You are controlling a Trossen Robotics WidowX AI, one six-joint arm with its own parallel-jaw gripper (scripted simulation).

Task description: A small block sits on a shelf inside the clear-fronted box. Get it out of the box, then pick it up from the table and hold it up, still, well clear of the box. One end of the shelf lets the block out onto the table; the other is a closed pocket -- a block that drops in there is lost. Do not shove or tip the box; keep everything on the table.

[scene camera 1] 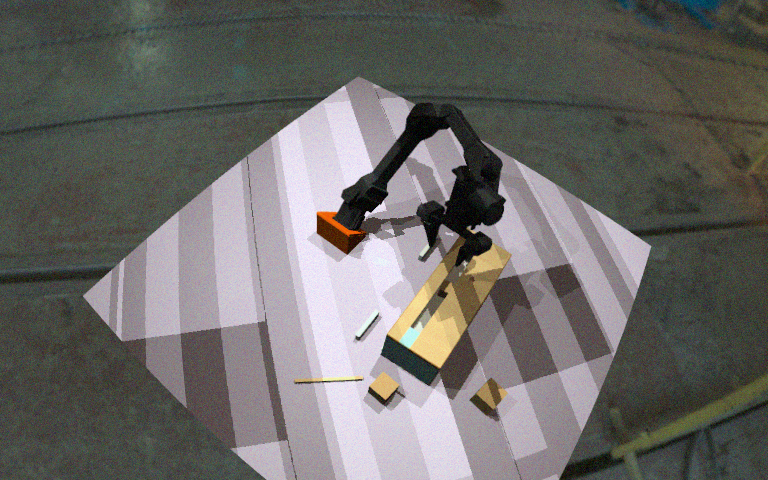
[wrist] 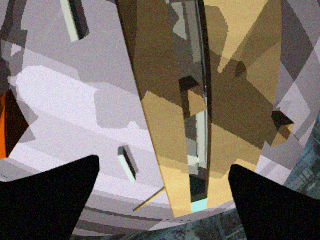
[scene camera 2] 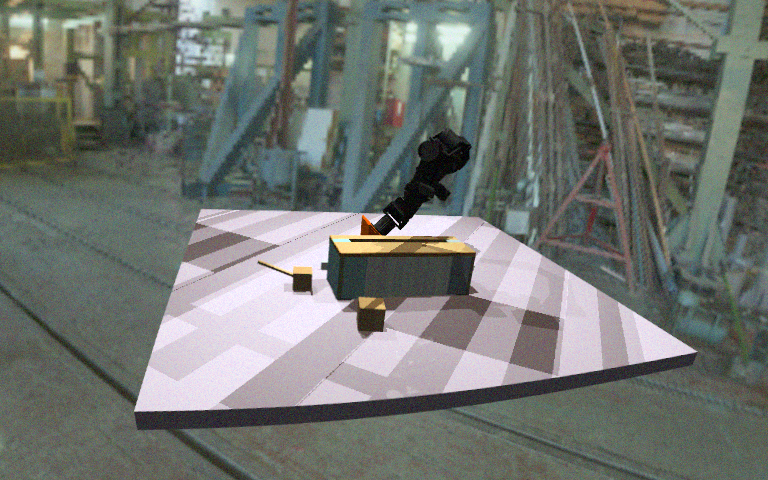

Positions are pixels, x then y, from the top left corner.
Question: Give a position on a long box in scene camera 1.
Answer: At 424, 336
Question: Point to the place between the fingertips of my gripper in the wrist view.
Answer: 165, 168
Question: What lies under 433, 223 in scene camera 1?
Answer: My gripper.
